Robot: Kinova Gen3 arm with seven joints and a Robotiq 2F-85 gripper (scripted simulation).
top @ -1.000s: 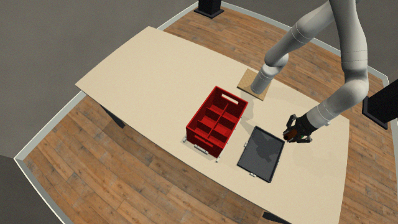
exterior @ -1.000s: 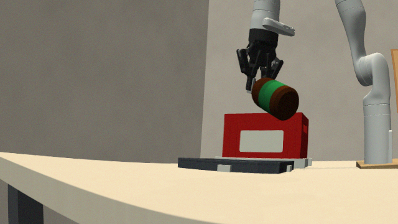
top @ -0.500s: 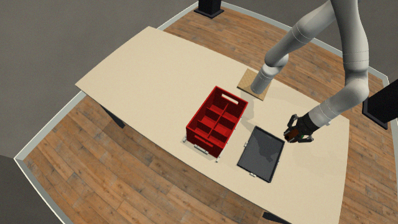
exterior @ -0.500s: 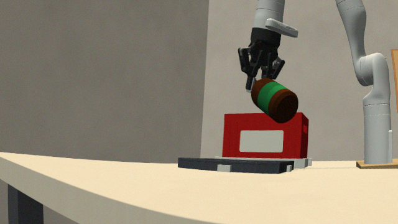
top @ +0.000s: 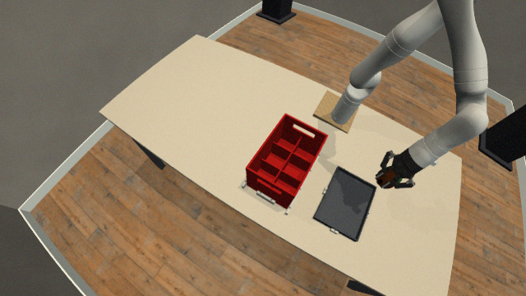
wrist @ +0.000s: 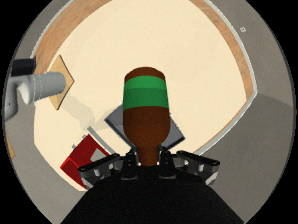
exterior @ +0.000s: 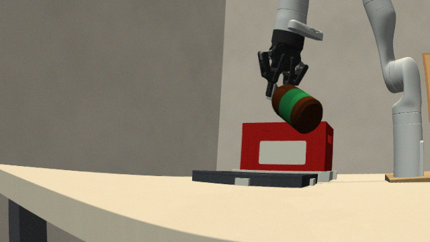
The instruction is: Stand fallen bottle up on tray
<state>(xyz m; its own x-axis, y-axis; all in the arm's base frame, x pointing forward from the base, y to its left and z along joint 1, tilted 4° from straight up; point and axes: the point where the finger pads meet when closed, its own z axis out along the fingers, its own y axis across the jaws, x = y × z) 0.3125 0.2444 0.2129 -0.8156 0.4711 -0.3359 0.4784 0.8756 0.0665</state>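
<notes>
Right now my hand is 4 cm past the brown bottle, 2 cm to the right of it and 3 cm above it. Round my hand: dark grey tray (5 cm ahead, 3 cm to the right, 19 cm below); then red crate (9 cm ahead, 32 cm to the right, 12 cm below).
</notes>
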